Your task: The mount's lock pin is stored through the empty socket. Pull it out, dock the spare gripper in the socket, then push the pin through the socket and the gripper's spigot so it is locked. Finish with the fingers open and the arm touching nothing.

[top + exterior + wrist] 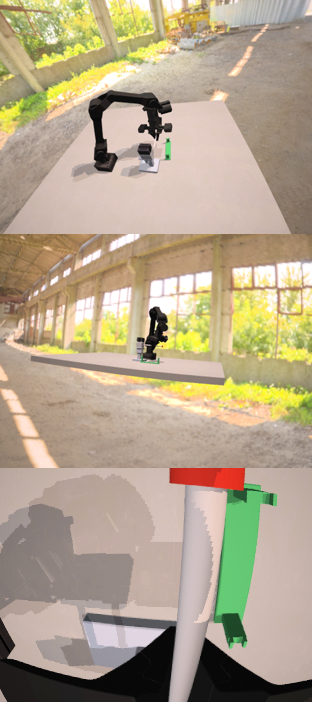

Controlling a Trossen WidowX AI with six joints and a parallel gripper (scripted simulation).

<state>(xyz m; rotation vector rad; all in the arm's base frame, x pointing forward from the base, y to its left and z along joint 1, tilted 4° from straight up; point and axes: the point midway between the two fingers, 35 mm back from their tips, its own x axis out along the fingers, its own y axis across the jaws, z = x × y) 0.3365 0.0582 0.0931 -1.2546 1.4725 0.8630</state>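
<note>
My gripper tip is now 6 cm past the grey mount, 10 cm to the left of it and 4 cm above it. Also, from my gripper tip: green cradle (5 cm ahead, 1 cm to the right, 7 cm below); then spare gripper (5 cm behind, 10 cm to the right, 3 cm above).
</note>
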